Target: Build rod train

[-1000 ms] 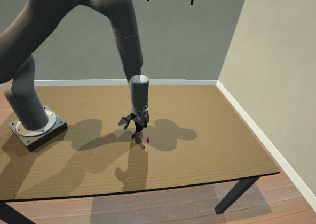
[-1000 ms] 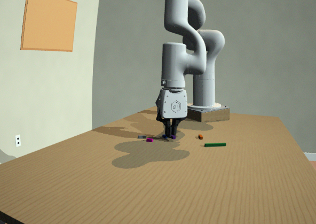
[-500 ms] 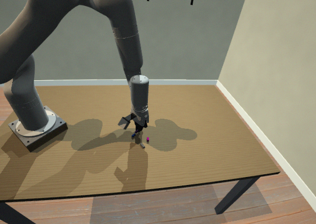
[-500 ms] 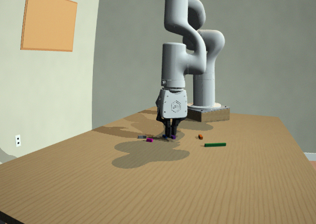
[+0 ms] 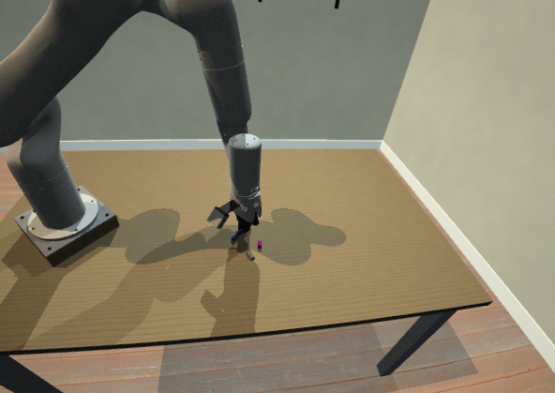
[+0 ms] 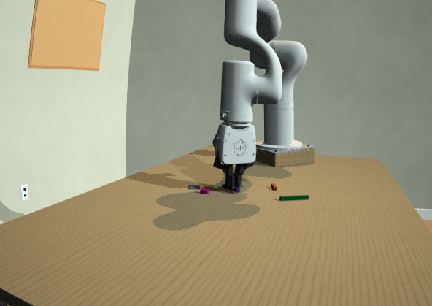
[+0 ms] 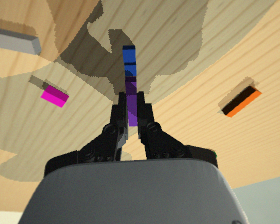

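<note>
My hand is 50 mm short of the magenta rod, 60 mm to the left of it and 20 mm above it. Also, from my hand: grey rod 20 mm ahead, 100 mm to the right, 20 mm below; then orange rod 80 mm behind, 100 mm to the left, 20 mm below; then purple rod 20 mm below.
</note>
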